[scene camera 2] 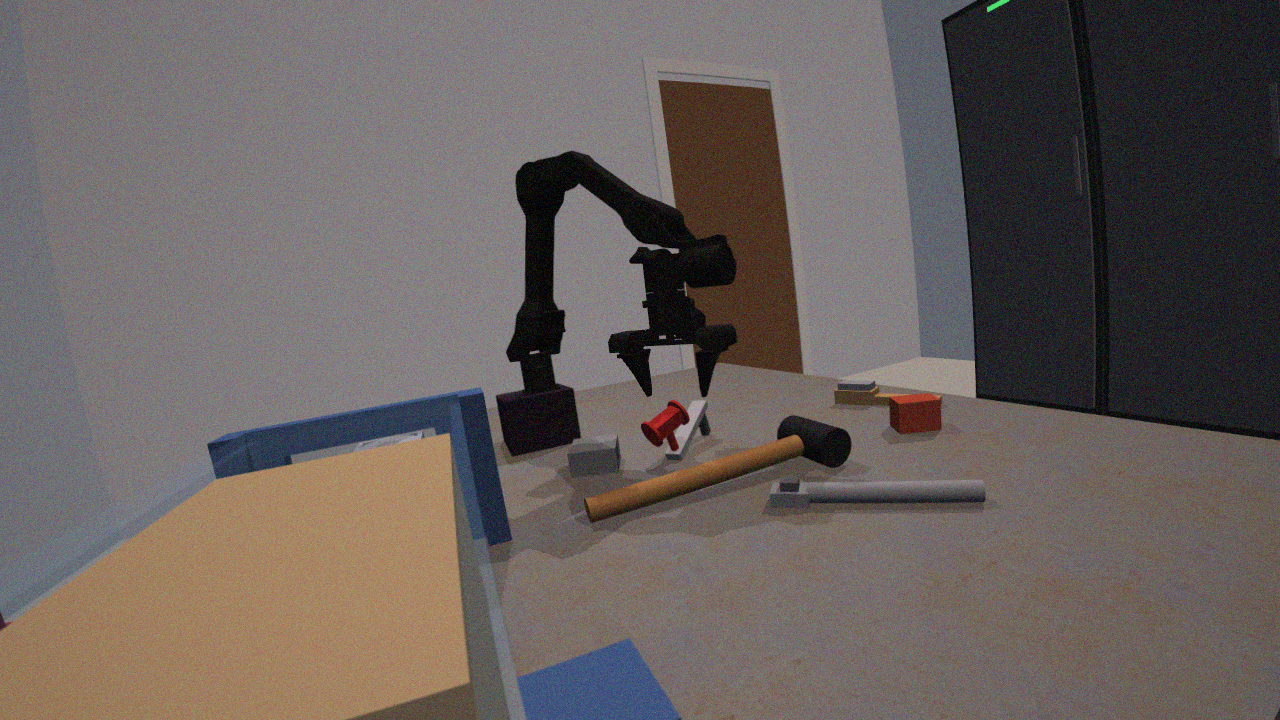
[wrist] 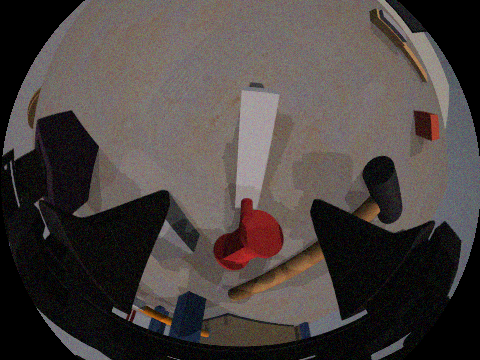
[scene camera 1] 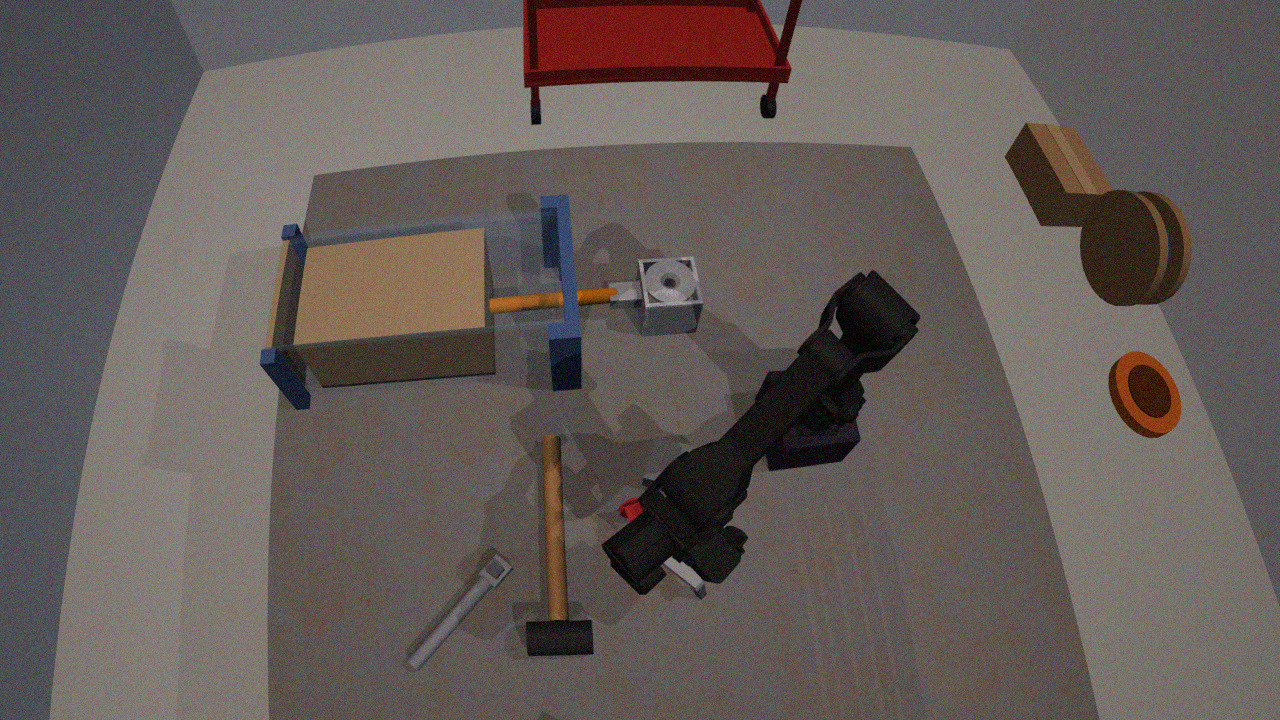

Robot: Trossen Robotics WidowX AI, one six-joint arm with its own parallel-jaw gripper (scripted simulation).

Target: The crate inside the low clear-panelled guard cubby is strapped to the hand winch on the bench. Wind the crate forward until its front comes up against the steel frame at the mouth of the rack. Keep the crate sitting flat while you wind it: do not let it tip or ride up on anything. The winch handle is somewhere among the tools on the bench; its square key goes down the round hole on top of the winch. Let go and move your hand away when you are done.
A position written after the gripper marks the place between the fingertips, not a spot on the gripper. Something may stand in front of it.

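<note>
Scene camera 2 has the gripper (scene camera 2: 676, 396), with a winch handle (scene camera 2: 697, 411) and a small grey block (scene camera 2: 587, 456) in the picture as well. There's also a wooden-handled mallet (scene camera 2: 796, 436), a red block (scene camera 2: 912, 413), a grey socket bar (scene camera 2: 789, 493) and a blue-framed cubby (scene camera 2: 343, 561). On scene camera 1 you'd get the small grey block (scene camera 1: 664, 451), the handle (scene camera 1: 685, 573) and the mallet (scene camera 1: 559, 636). As for the wrist view, it's got the handle (wrist: 259, 105) and the mallet (wrist: 379, 174).
</note>
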